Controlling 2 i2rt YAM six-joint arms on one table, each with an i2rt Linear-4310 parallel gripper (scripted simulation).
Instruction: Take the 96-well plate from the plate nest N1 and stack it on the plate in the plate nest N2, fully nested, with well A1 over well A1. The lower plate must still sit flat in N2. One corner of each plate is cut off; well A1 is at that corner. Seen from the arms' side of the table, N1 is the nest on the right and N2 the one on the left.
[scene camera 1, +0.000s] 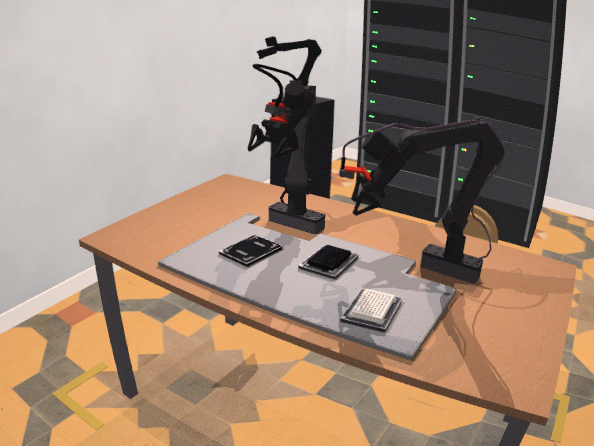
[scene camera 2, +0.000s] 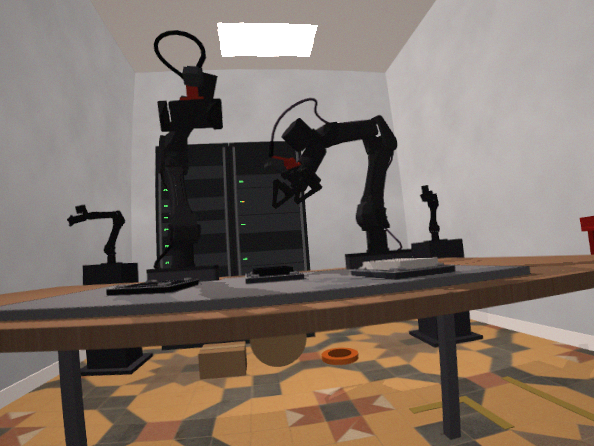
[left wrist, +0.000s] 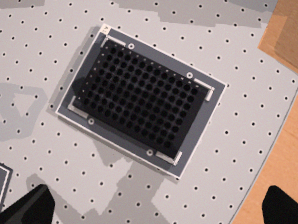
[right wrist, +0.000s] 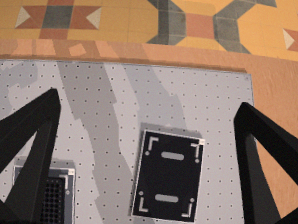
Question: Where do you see my left gripper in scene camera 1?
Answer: At 353, 207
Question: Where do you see a black 96-well plate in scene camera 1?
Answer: At 329, 257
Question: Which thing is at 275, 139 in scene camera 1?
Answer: My right gripper.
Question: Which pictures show my left gripper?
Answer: Scene camera 1, scene camera 2 and the left wrist view only.
